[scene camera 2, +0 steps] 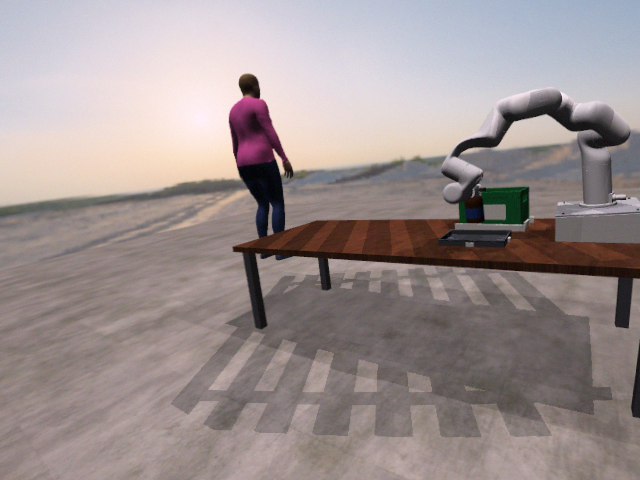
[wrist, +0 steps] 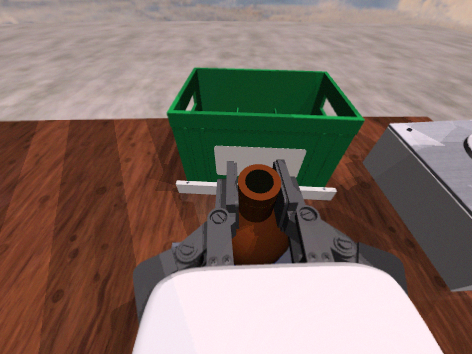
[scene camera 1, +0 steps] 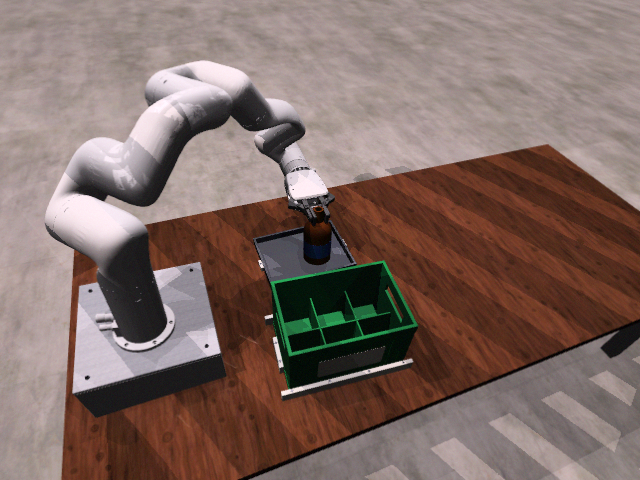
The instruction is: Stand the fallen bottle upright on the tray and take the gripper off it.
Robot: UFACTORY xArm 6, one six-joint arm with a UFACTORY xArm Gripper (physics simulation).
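Pixels of known places: gripper, fingertip midpoint: [wrist: 254, 174] [scene camera 1: 321, 221]; arm's base, origin of the base link: [scene camera 2: 597, 204] [scene camera 1: 145, 327].
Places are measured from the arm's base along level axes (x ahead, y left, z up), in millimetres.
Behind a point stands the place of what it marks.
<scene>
The brown bottle with a blue label [scene camera 1: 316, 243] {x 401, y 173, z 36 mm} [scene camera 2: 474, 211] {x 394, y 239, z 6 mm} [wrist: 260, 245] {x 402, y 239, z 65 mm} is close to upright, neck up. My gripper [scene camera 1: 318, 213] {x 414, y 196, z 92 mm} [scene camera 2: 480, 191] {x 414, y 196, z 92 mm} [wrist: 254, 174] {x 414, y 196, z 92 mm} is shut on its neck from the side, one finger on each side just below the mouth. The dark grey tray [scene camera 1: 281, 258] {x 317, y 258, z -107 mm} [scene camera 2: 485, 242] {x 306, y 344, z -95 mm} lies on the table under the bottle. In the scene camera 2 view the bottle's base shows above the tray's far rim, with a gap between them. The tray's floor under the bottle is hidden in the scene camera 1 view.
A green crate with compartments [scene camera 1: 356, 281] {x 483, y 60, z 11 mm} [scene camera 2: 519, 206] {x 281, y 42, z -3 mm} [wrist: 192, 150] {x 523, y 71, z -4 mm} stands close beside the tray, with white rails [scene camera 1: 346, 378] {x 427, y -136, z -82 mm} [wrist: 197, 188] {x 524, y 83, z -93 mm} along its foot. The robot's base block [scene camera 1: 191, 310] {x 94, y 35, z -6 mm} [scene camera 2: 594, 227] {x -17, y 163, z -57 mm} [wrist: 425, 200] {x 129, y 70, z -51 mm} stands on the table. A person [scene camera 2: 253, 131] stands beyond the table.
</scene>
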